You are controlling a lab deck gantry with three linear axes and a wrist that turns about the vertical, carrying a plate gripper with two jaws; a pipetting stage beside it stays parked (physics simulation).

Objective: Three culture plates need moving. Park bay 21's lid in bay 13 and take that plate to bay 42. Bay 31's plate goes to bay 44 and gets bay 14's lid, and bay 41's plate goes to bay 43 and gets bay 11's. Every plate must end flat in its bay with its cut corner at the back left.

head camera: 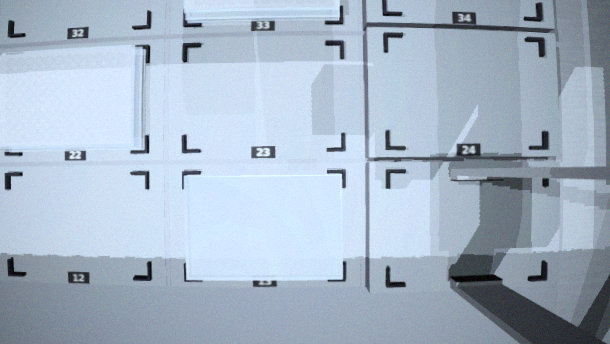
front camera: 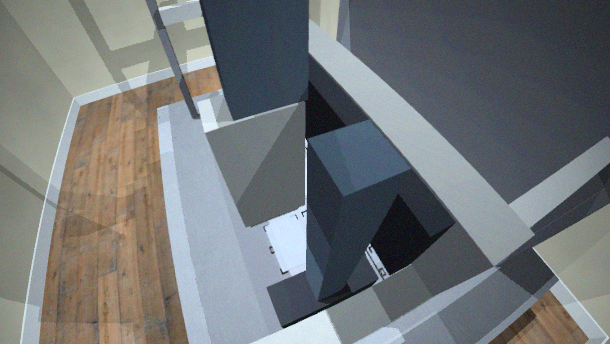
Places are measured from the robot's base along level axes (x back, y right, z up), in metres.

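Where they show: gripper, fingertip midpoint: point(head camera: 473, 228).
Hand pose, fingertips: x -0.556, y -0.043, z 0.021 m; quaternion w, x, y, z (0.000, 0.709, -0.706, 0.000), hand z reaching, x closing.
After its pixels a point has its place.
A clear, pale lid point(head camera: 265, 227) @[x -0.394, y -0.044, z 0.008 m] lies flat in bay 13 in the head view; a pale plate-sized sheet point(front camera: 286, 240) @[x -0.386, y -0.038, z 0.008 m] shows there in the front view. My gripper point(head camera: 476, 229) @[x -0.556, y -0.043, z 0.021 m] is at bay 14 in the head view, its jaws apart at the bay's front and back, with no plate or lid visible between them. Its height is hard to tell. Bay 14 point(head camera: 410, 225) @[x -0.508, y -0.045, z 0.015 m] shows corner marks and no visible lid. In the front view the jaws are hidden. Bays 11, 21, 31, 41, 42, 43 and 44 do not show in the head view.
A pale plate point(head camera: 70, 100) @[x -0.235, y -0.148, z 0.014 m] with faint wells stands in bay 22, and part of another plate point(head camera: 262, 7) @[x -0.394, y -0.218, z 0.014 m] shows in bay 33. In the front view, the grey parked stage point(front camera: 265, 165) and blue-grey gantry column point(front camera: 330, 225) @[x -0.570, y -0.023, z 0.467 m] hide most of the deck; the long beam point(front camera: 425, 130) runs beside them.
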